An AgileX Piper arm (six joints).
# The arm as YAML. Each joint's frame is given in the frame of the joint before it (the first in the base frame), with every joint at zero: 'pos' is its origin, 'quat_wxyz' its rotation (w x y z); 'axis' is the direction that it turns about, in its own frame. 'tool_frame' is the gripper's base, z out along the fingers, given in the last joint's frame.
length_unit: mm
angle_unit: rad
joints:
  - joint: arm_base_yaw
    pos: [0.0, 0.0, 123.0]
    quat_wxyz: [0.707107, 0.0, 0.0, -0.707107]
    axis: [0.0, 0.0, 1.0]
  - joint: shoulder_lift
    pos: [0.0, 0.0, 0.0]
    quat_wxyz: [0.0, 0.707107, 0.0, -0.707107]
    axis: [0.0, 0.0, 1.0]
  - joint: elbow
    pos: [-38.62, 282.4, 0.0]
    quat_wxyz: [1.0, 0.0, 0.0, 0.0]
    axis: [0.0, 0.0, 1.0]
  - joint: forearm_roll
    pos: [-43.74, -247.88, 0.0]
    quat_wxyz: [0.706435, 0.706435, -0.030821, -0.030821]
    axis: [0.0, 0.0, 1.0]
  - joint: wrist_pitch
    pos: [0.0, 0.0, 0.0]
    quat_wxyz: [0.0, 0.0, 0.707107, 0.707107]
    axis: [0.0, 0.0, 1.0]
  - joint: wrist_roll
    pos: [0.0, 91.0, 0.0]
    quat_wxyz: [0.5, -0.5, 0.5, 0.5]
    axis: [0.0, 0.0, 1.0]
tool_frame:
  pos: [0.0, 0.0, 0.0]
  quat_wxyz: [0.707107, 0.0, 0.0, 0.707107]
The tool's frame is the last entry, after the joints.
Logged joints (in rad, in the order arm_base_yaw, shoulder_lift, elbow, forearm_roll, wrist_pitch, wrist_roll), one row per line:
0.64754 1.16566 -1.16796 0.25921 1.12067 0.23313
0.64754 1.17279 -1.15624 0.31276 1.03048 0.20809
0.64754 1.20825 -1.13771 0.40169 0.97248 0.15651
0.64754 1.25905 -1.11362 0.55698 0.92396 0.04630
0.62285 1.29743 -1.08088 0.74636 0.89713 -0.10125
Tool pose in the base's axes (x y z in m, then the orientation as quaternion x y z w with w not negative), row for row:
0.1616 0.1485 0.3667 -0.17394 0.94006 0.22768 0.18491
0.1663 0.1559 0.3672 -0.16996 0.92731 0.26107 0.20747
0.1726 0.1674 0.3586 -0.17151 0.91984 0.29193 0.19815
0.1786 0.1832 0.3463 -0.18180 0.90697 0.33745 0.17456
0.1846 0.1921 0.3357 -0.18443 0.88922 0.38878 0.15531
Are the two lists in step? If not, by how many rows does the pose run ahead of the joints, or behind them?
They are in step.
